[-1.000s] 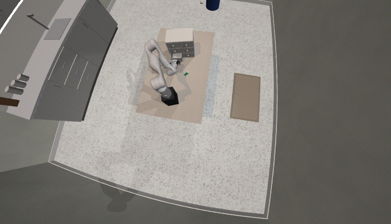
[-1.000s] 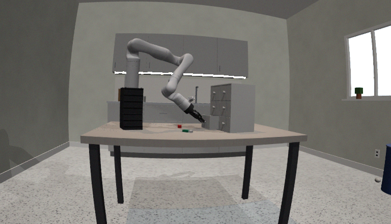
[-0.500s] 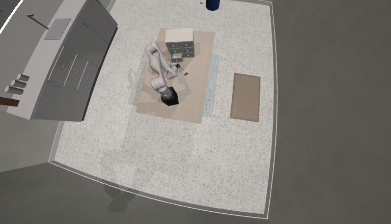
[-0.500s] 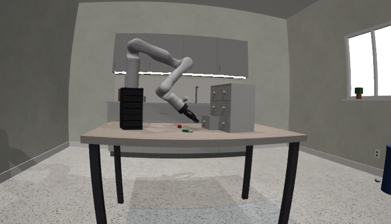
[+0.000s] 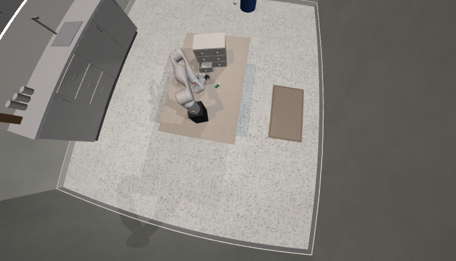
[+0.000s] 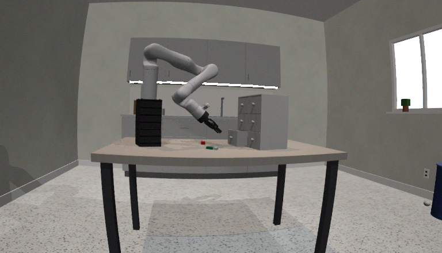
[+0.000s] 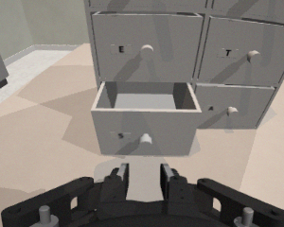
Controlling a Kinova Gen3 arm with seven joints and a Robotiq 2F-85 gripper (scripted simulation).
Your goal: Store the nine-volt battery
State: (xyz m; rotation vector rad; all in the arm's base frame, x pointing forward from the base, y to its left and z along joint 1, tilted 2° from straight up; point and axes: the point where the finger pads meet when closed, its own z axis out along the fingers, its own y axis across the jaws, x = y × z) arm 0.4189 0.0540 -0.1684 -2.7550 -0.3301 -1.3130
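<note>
Right now the small red block is 10 cm to the left of my hand, 9 cm below it and 8 cm behind it. Also, from my hand: green-and-white piece 15 cm to the right, 9 cm below, 4 cm behind; then drawer 17 cm ahead, 7 cm below, 4 cm to the left.
</note>
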